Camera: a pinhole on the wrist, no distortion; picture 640 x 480 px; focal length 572.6 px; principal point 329.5 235.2 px. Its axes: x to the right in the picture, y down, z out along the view. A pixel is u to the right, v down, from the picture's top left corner.
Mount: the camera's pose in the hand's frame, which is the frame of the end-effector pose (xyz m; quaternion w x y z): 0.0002 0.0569 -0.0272 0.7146 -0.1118 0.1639 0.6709
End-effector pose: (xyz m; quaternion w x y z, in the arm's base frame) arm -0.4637 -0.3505 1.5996 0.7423 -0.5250 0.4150 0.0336
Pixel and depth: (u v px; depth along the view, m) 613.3 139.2 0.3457
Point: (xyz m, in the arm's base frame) -0.4388 -0.0553 1.3040
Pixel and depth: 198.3 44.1 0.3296
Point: -0.2532 -0.1144 1.4652
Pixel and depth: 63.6 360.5 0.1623
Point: -0.4160 -0.1939 1.5930
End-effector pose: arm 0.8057 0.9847 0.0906 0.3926 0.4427 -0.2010 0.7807
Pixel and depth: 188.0 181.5 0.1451
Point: 0.8005 0.8687 0.1768
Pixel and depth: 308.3 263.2 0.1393
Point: 0.7760 0.8539 0.1529
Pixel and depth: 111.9 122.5 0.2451
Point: 0.8620 0.8227 0.2695
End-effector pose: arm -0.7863 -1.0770 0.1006 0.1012 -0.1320 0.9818 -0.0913
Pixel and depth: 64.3 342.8 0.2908
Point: -0.6978 -1.0674 -0.1876
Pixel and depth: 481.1 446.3 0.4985
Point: -0.6635 -0.7375 -0.3323
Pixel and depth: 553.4 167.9 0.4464
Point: -0.9013 -0.7885 -0.2977
